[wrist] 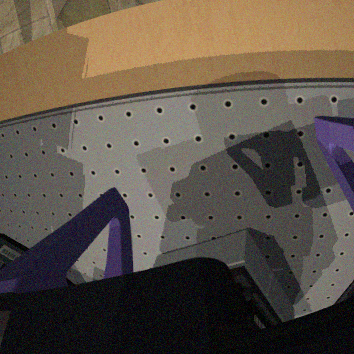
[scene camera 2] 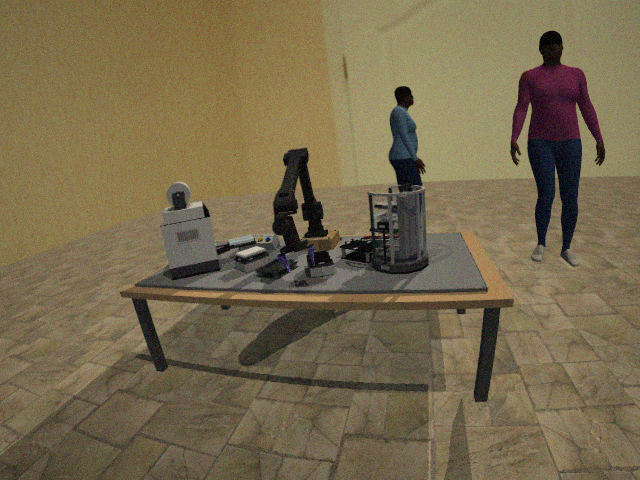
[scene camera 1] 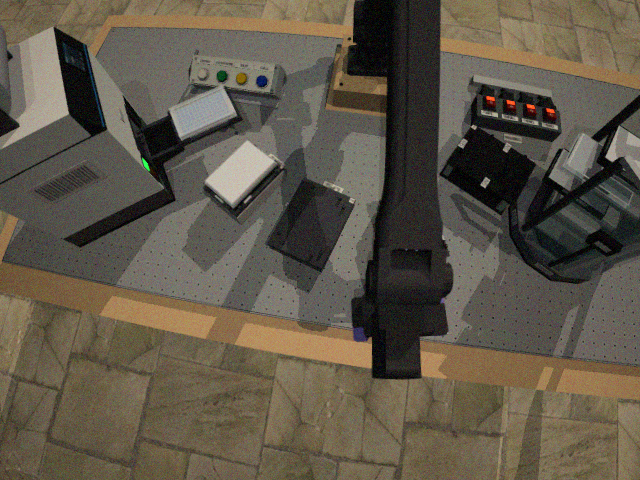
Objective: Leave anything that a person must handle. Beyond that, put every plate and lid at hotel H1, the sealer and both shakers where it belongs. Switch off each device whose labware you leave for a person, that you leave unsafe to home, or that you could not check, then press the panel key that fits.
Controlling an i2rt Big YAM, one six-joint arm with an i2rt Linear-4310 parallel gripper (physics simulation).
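Frame: origin at the arm's base, x left, y back, z up, level; millimetres.
Where they show: gripper, fingertip midpoint: (wrist: 216, 163) (scene camera 2: 302, 269); arm's base at its link origin: (scene camera 2: 316, 235) (scene camera 1: 372, 63).
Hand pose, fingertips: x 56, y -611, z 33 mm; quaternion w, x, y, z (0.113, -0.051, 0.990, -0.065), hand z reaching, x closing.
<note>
Each offset is from my fingertips to the centre of the thing. "spot": to the spot under its first point.
My gripper (scene camera 2: 298, 261) (wrist: 216, 163) is open and empty, its purple fingers apart above the table's front part. A grey device (scene camera 2: 321, 270) (wrist: 267, 262) with a dark top stands near them; the gripper body hides much of it in the wrist view. The white sealer @[dx -644, dy +275, dz +145 mm] (scene camera 1: 118, 160) (scene camera 2: 188, 242) stands at the left, a green light lit. A pale-blue-topped plate @[dx -417, dy +408, dz +22 mm] (scene camera 1: 204, 113) lies at its extended tray. A white-topped piece of labware @[dx -319, dy +280, dz -8 mm] (scene camera 1: 241, 173) (scene camera 2: 251, 252) sits on a device. The key panel @[dx -382, dy +561, dz -41 mm] (scene camera 1: 235, 88) has white, green, yellow and blue keys. Four switches on the switch box @[dx +304, dy +547, dz -56 mm] (scene camera 1: 516, 128) glow red.
An empty-looking dark nest @[dx -170, dy +201, dz -62 mm] (scene camera 1: 310, 224) (scene camera 2: 273, 267) lies left of the arm. Another black nest @[dx +204, dy +348, dz -45 mm] (scene camera 1: 488, 167) lies beside the round-based hotel tower @[spot: dx +319, dy +126, dz -58 mm] (scene camera 1: 547, 271) (scene camera 2: 400, 266), which holds labware. Two people, in blue (scene camera 2: 404, 131) and magenta (scene camera 2: 553, 103), stand beyond the table.
</note>
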